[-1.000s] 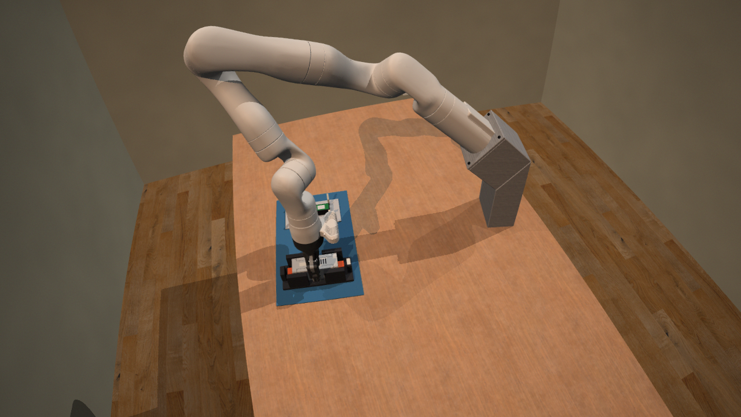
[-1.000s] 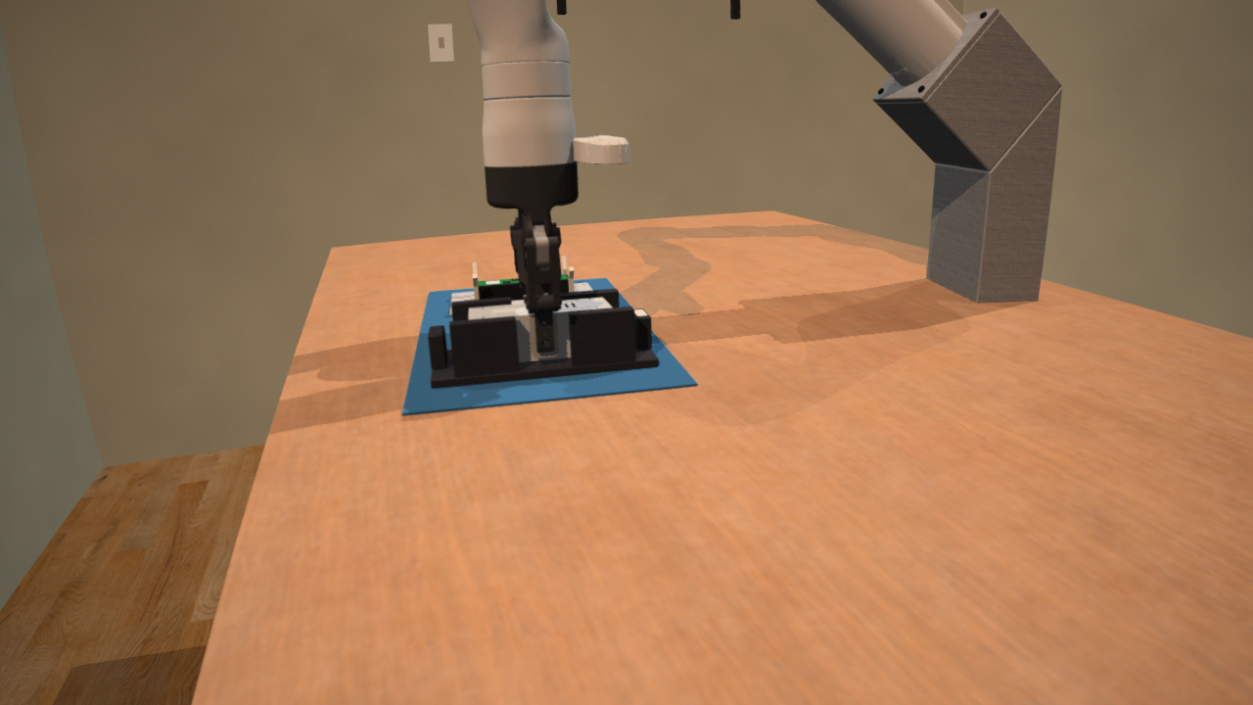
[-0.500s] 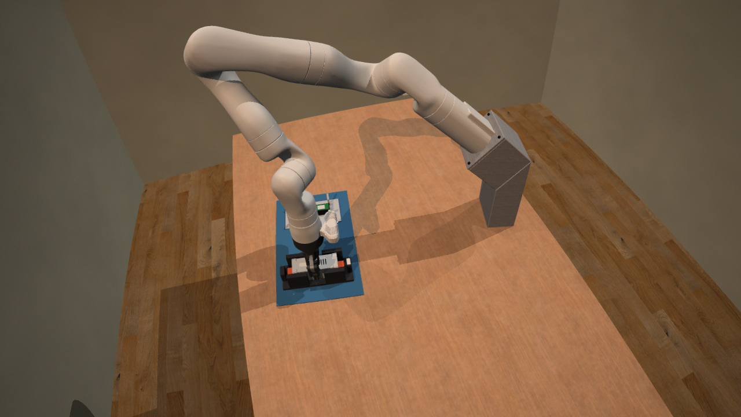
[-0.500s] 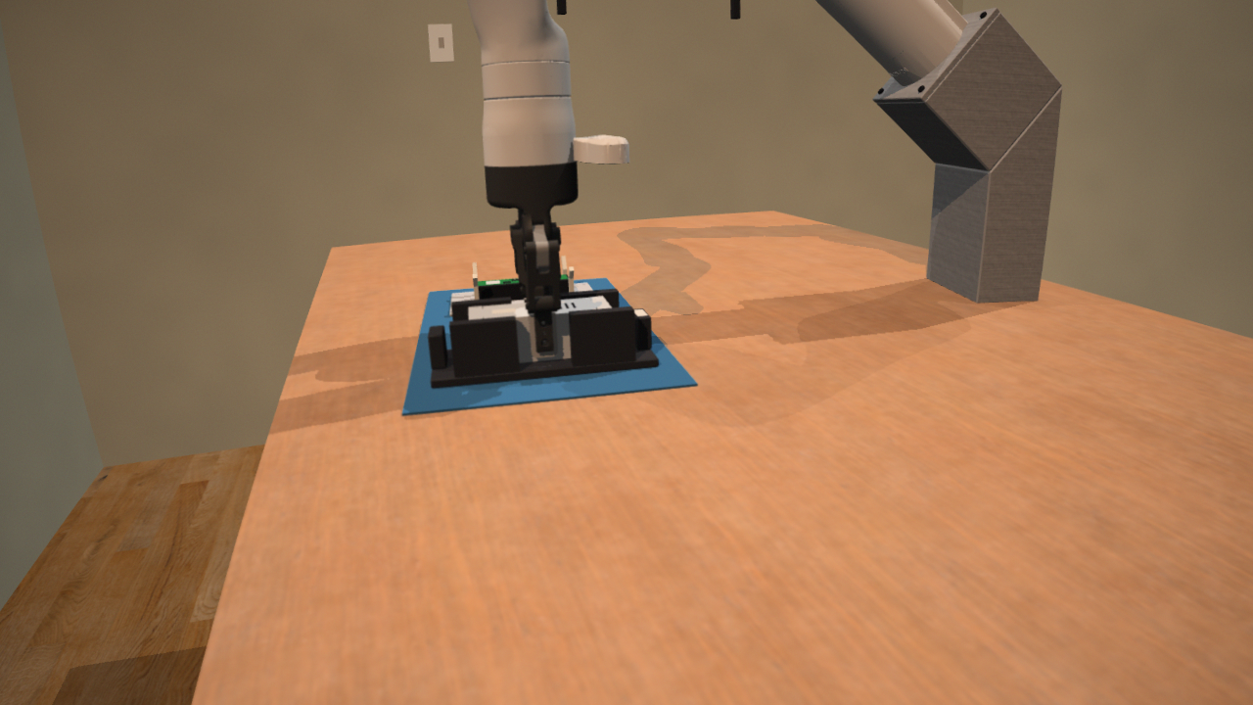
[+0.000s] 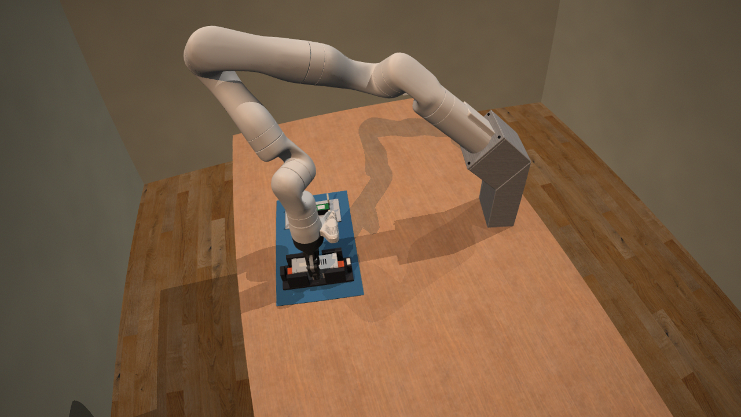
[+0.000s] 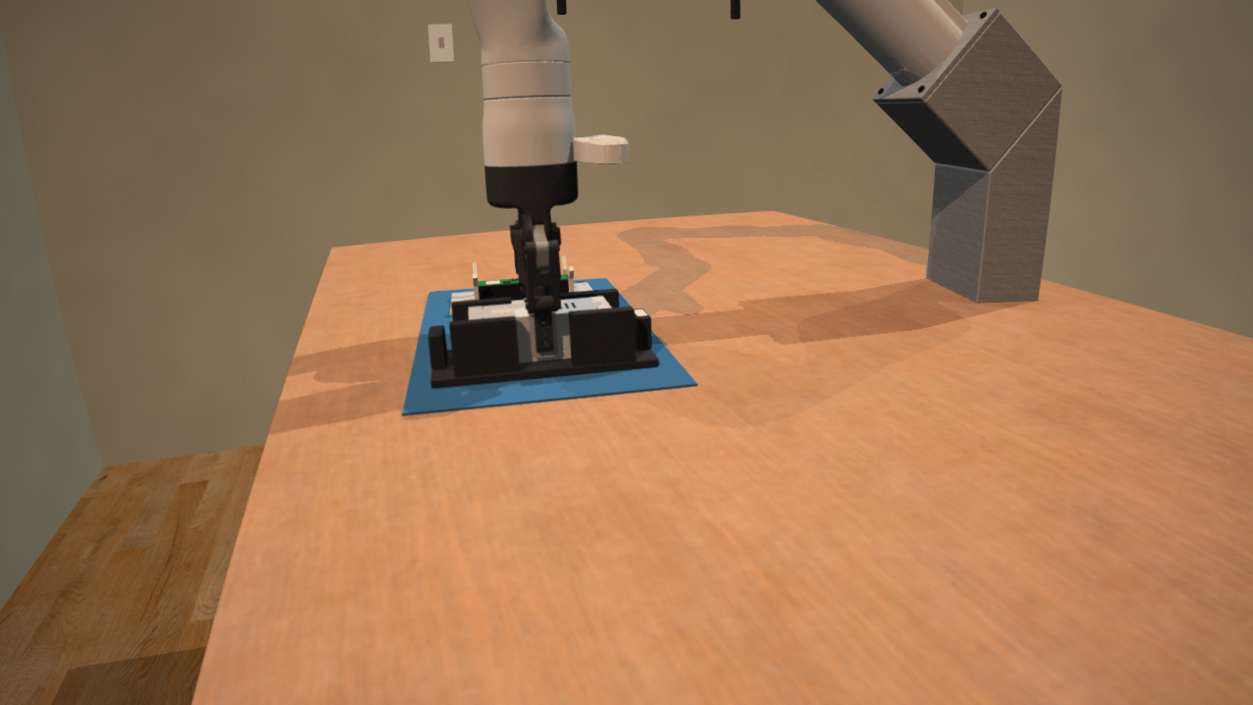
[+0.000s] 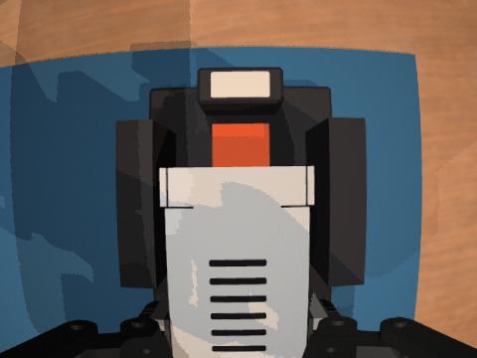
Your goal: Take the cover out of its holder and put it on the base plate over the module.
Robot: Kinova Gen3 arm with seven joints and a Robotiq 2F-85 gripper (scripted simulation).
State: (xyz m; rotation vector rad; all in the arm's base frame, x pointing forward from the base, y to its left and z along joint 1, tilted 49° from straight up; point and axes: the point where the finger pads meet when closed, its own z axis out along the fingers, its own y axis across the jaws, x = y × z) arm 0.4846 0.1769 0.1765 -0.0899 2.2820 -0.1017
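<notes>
My gripper is now right at the light grey cover.
</notes>
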